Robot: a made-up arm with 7 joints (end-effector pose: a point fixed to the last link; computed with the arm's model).
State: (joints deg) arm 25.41 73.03 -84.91 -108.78 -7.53 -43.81 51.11
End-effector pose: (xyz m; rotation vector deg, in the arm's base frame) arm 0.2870 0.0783 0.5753 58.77 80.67 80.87
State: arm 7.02 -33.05 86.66 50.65 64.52 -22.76 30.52
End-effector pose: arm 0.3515 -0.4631 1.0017 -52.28 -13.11 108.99
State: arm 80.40 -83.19 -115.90 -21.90 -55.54 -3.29 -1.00
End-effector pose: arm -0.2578 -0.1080 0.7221 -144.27 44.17 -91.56
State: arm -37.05 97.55 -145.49 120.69 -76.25 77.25 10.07
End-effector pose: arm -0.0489 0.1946 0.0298 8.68 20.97 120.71
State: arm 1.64 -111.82 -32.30 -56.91 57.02 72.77 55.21
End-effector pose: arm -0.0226 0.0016 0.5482 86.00 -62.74 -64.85
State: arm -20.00 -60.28 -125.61 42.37 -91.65 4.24 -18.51
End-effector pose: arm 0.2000 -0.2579 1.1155 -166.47 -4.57 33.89
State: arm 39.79 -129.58 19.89 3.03 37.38 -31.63 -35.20
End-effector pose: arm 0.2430 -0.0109 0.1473 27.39 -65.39 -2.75
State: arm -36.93 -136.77 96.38 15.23 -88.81 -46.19 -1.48
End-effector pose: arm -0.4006 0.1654 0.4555 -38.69 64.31 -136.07
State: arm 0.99 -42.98 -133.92 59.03 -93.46 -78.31 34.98
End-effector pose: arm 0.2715 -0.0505 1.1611 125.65 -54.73 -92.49
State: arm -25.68 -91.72 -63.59 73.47 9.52 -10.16 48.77
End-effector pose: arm 0.1646 -0.4944 0.7283 37.36 114.22 96.43
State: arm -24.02 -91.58 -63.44 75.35 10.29 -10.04 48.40
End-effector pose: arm 0.1616 -0.5004 0.7276 37.15 112.48 96.50
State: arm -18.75 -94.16 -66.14 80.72 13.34 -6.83 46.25
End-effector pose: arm 0.1279 -0.5211 0.7381 30.26 102.22 96.92
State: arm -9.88 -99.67 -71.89 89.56 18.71 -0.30 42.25
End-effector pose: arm 0.0565 -0.5528 0.7258 18.29 82.57 96.92
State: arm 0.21 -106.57 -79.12 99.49 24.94 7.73 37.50
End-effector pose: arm -0.0166 -0.5750 0.6557 6.80 58.70 95.40
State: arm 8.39 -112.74 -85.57 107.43 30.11 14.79 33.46
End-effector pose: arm -0.0514 -0.5741 0.5618 -0.75 38.40 92.70
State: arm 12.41 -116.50 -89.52 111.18 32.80 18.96 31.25
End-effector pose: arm -0.0611 -0.5643 0.5051 -4.42 27.46 90.04
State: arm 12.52 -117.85 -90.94 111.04 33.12 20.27 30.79
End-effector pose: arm -0.0717 -0.5616 0.4968 -5.86 25.47 88.09
